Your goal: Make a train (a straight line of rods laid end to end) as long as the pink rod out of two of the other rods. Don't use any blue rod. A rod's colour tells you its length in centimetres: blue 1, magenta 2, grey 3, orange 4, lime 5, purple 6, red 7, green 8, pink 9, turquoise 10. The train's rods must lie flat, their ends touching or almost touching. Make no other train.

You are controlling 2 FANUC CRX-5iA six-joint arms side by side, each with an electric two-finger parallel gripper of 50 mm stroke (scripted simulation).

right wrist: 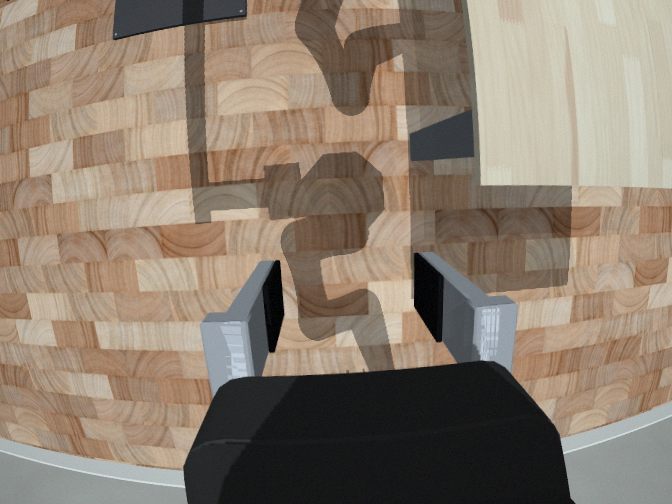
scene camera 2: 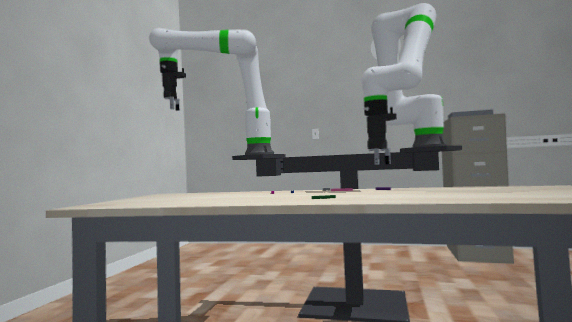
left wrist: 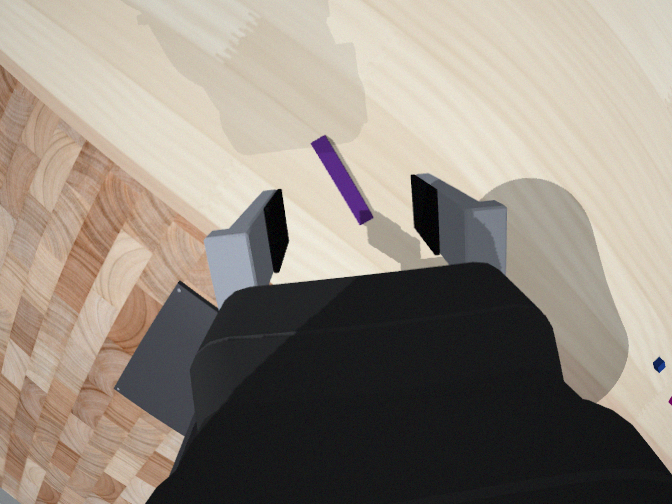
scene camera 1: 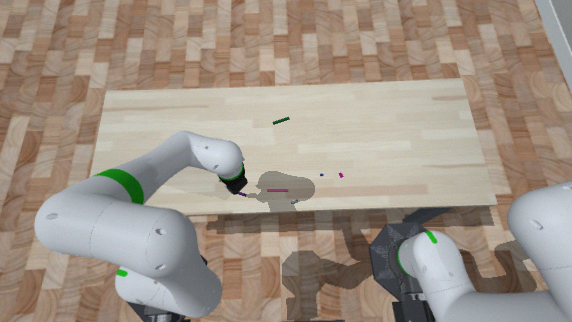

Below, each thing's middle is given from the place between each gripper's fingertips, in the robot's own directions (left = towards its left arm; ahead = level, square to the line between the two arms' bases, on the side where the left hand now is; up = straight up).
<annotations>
Right now the purple rod (left wrist: 323, 148) is 120 mm below my left hand.
I see the purple rod 109 cm to the left of my right hand, 46 cm below it and 36 cm ahead of it.
</annotations>
